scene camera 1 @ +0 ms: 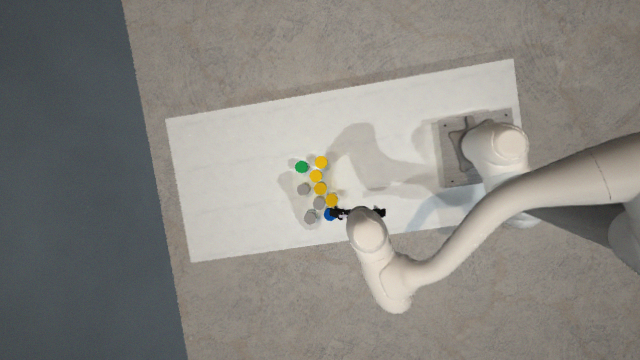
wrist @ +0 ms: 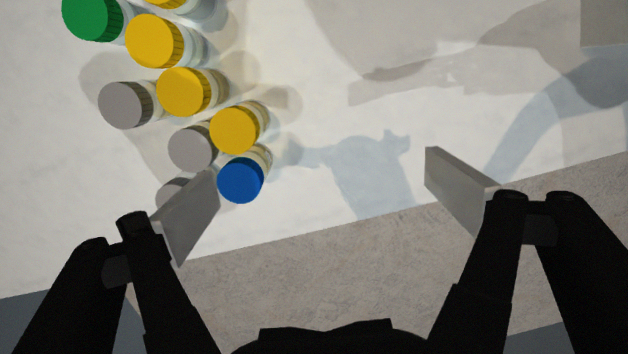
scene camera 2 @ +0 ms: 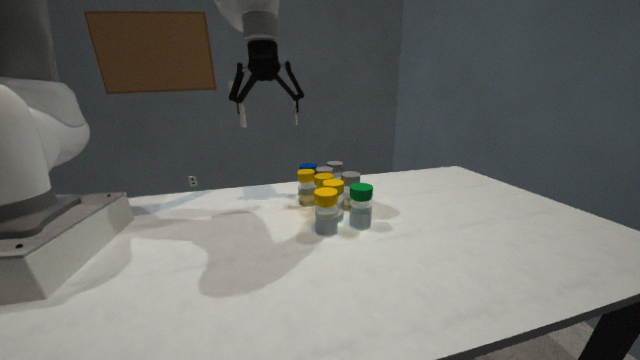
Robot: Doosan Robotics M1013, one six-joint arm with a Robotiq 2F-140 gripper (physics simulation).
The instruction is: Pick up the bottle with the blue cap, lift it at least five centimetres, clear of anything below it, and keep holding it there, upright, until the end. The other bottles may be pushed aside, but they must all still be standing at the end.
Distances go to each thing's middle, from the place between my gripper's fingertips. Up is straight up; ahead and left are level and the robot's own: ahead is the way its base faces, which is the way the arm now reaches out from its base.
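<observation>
From my hand, the blue-capped bottle (wrist: 240, 180) is 110 mm ahead, 10 mm to the left and 190 mm below.
</observation>
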